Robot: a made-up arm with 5 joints. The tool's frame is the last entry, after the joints.
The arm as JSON. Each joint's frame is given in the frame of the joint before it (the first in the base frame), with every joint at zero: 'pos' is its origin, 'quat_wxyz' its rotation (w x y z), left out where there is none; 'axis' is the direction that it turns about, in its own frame. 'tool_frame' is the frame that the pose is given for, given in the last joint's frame.
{
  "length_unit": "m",
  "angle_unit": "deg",
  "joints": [
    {
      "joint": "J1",
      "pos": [
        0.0,
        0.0,
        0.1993
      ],
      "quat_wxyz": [
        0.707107,
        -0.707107,
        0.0,
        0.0
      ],
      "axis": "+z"
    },
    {
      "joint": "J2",
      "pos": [
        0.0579,
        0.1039,
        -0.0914
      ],
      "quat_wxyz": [
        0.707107,
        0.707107,
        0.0,
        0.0
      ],
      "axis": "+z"
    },
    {
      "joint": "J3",
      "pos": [
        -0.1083,
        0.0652,
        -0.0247
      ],
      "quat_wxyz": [
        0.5,
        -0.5,
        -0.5,
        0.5
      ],
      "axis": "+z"
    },
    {
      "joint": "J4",
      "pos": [
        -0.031,
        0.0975,
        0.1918
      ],
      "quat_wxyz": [
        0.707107,
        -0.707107,
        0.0,
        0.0
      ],
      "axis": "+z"
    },
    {
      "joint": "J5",
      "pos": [
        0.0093,
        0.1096,
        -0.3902
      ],
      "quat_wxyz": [
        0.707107,
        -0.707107,
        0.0,
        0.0
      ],
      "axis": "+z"
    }
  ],
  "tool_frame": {
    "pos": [
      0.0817,
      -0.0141,
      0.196
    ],
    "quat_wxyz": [
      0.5,
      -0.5,
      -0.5,
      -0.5
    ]
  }
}
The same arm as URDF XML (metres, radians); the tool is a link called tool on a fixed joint. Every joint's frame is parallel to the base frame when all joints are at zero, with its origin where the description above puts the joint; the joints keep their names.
<robot name="arm">
  <joint name="J1" type="continuous">
    <parent link="base_link"/>
    <child link="link1"/>
    <origin xyz="0.0000 0.0000 0.1993" rpy="0.0000 0.0000 0.0000"/>
    <axis xyz="0 1 0"/>
  </joint>
  <joint name="J2" type="continuous">
    <parent link="link1"/>
    <child link="link2"/>
    <origin xyz="0.0579 -0.0914 -0.1039" rpy="0.0000 0.0000 0.0000"/>
    <axis xyz="0 0 1"/>
  </joint>
  <joint name="J3" type="continuous">
    <parent link="link2"/>
    <child link="link3"/>
    <origin xyz="-0.1083 0.0652 -0.0247" rpy="0.0000 0.0000 0.0000"/>
    <axis xyz="-1 0 0"/>
  </joint>
  <joint name="J4" type="continuous">
    <parent link="link3"/>
    <child link="link4"/>
    <origin xyz="-0.1918 -0.0310 -0.0975" rpy="0.0000 0.0000 0.0000"/>
    <axis xyz="0 0 -1"/>
  </joint>
  <joint name="J5" type="continuous">
    <parent link="link4"/>
    <child link="link5"/>
    <origin xyz="0.1096 0.0093 0.3902" rpy="0.0000 0.0000 0.0000"/>
    <axis xyz="1 0 0"/>
  </joint>
  <joint name="tool_fixed" type="fixed">
    <parent link="link5"/>
    <child link="tool"/>
    <origin xyz="0.1960 0.0817 -0.0141" rpy="0.0000 0.0000 0.0000"/>
  </joint>
  <link name="base_link"/>
  <link name="link1"/>
  <link name="link2"/>
  <link name="link3"/>
  <link name="link4"/>
  <link name="link5"/>
  <link name="tool"/>
</robot>

